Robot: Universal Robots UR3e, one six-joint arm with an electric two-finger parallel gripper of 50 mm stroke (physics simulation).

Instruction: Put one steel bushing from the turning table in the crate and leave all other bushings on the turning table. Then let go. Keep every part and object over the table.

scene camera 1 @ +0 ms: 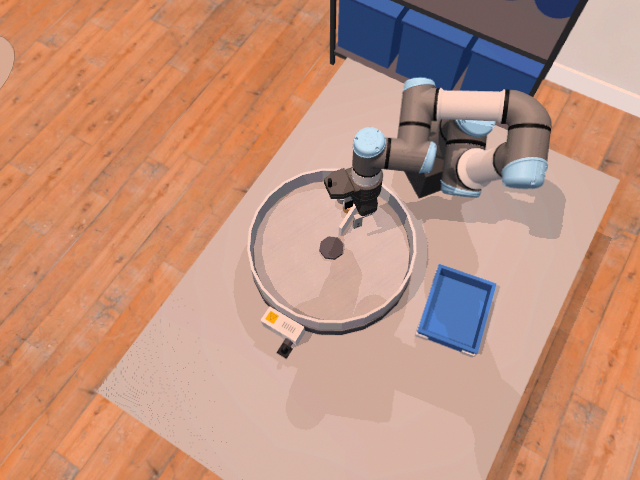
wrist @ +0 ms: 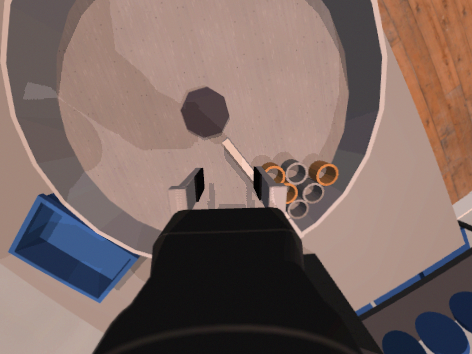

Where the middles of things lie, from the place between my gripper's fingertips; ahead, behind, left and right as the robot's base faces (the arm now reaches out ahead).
The blue crate (scene camera 1: 456, 311) lies 33 cm to the left of my hand, 11 cm below it and 5 cm ahead of it.
